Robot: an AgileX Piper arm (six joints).
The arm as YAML. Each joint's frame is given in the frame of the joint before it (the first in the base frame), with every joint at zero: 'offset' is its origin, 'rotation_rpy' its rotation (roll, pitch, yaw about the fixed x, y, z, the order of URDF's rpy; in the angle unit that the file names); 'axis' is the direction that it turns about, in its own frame. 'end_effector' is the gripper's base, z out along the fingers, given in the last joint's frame.
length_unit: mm
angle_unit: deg
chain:
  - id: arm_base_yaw
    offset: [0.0, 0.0, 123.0]
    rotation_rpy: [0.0, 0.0, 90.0]
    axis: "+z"
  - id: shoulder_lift
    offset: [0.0, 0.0, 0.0]
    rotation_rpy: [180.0, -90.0, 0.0]
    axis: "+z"
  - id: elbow
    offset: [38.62, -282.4, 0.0]
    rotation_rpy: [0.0, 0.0, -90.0]
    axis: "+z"
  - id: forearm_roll
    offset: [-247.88, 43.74, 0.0]
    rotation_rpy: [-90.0, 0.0, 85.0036]
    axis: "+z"
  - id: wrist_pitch
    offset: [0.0, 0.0, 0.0]
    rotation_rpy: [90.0, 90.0, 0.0]
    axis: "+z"
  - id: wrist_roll
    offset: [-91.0, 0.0, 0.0]
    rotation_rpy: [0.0, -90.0, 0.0]
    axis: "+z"
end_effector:
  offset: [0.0, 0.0, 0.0]
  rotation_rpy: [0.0, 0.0, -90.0]
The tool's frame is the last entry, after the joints.
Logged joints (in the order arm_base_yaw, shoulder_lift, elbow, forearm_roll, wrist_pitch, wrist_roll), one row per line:
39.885, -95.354, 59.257, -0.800, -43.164, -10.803
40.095, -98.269, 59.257, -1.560, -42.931, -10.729
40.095, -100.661, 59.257, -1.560, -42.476, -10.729
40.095, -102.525, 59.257, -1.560, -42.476, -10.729
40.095, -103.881, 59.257, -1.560, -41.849, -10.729
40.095, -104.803, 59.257, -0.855, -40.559, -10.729
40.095, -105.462, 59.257, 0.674, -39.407, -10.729
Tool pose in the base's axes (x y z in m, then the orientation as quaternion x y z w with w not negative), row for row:
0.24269, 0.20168, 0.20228, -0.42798, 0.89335, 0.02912, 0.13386
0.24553, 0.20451, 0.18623, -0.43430, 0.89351, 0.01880, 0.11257
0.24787, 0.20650, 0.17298, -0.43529, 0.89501, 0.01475, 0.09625
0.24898, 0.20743, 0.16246, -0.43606, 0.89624, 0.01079, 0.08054
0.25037, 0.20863, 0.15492, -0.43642, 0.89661, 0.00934, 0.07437
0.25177, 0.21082, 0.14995, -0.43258, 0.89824, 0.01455, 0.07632
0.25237, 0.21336, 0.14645, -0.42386, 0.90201, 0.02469, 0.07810
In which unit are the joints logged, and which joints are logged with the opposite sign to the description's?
The joints are logged in degrees. Opposite sign: shoulder_lift, elbow, wrist_pitch.
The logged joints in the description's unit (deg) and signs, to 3 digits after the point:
39.885, 95.354, -59.257, -0.800, 43.164, -10.803
40.095, 98.269, -59.257, -1.560, 42.931, -10.729
40.095, 100.661, -59.257, -1.560, 42.476, -10.729
40.095, 102.525, -59.257, -1.560, 42.476, -10.729
40.095, 103.881, -59.257, -1.560, 41.849, -10.729
40.095, 104.803, -59.257, -0.855, 40.559, -10.729
40.095, 105.462, -59.257, 0.674, 39.407, -10.729

